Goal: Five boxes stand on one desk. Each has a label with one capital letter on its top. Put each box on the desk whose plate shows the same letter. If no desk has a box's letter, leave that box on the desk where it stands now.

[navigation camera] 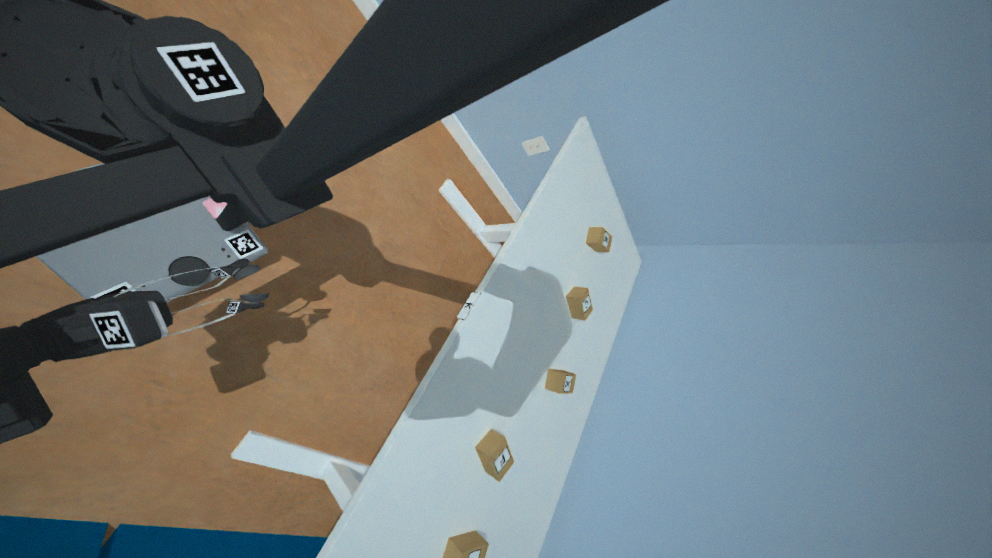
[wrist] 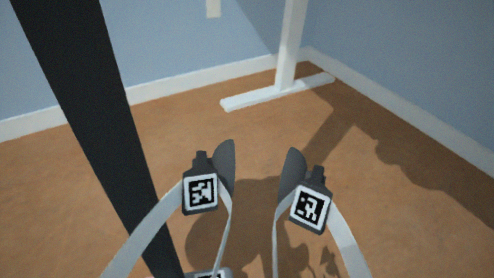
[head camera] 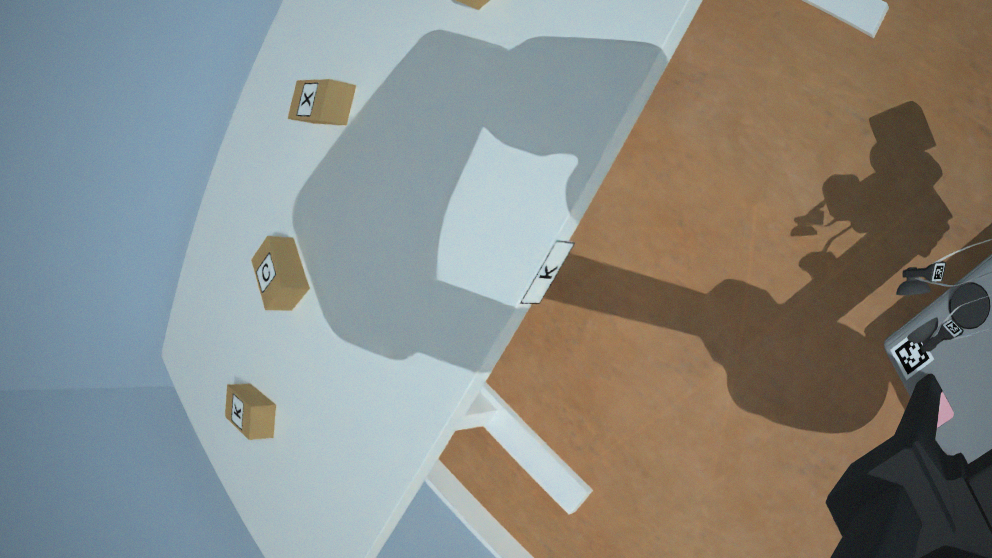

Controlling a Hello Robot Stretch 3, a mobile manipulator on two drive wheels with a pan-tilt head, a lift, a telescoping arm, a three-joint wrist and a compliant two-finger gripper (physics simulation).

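Observation:
A long white desk [head camera: 360, 458] [navigation camera: 416, 499] bears a plate with letter K [head camera: 548, 272] [navigation camera: 468, 306] on its front edge. Along it stand the tan K box [head camera: 258, 416] [navigation camera: 596, 238], the C box [head camera: 287, 274] [navigation camera: 577, 303], the X box [head camera: 334, 102] [navigation camera: 557, 381] and the F box [navigation camera: 489, 448]. A fifth box [navigation camera: 464, 543] is cut off by the lower border of the navigation view; its letter cannot be read. My gripper [head camera: 917, 312] [navigation camera: 251, 285] [wrist: 259, 162] is open and empty, near my base and away from the desk. No second plate shows.
The desk's white feet [head camera: 541, 458] [navigation camera: 277, 451] reach out over the brown floor. One white foot [wrist: 250, 97] also shows in the wrist view, near the walls. My black mast [wrist: 80, 75] crosses its left side. Dark blue panels [navigation camera: 208, 541] stand at the navigation view's lower left.

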